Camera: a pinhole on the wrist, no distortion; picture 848 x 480 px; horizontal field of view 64.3 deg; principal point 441.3 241.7 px. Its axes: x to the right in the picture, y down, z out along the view. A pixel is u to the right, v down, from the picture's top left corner.
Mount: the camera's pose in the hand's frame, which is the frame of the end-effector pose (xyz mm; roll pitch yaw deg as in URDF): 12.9 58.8 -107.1 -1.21 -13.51 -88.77
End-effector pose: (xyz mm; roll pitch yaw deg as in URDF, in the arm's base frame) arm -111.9 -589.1 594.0 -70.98 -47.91 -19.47
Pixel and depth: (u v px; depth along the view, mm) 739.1 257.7 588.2
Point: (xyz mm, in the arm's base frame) -82.7 -92.2 775.0
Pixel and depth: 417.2 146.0 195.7
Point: -26.8 -498.5 532.8
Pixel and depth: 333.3 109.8 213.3
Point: -11.5 -482.4 505.5
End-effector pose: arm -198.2 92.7 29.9 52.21 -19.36 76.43
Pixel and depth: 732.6 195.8 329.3
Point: -18.9 -2.6 170.1
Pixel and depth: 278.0 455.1 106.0
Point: -267.1 128.4 120.8
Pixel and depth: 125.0 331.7 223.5
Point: -267.4 76.9 252.9
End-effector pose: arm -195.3 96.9 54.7 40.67 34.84 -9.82
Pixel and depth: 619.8 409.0 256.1
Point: -52.9 10.3 134.1
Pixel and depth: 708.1 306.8 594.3
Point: 24.1 -310.7 316.9
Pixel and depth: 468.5 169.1 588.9
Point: 6.7 -117.6 464.0
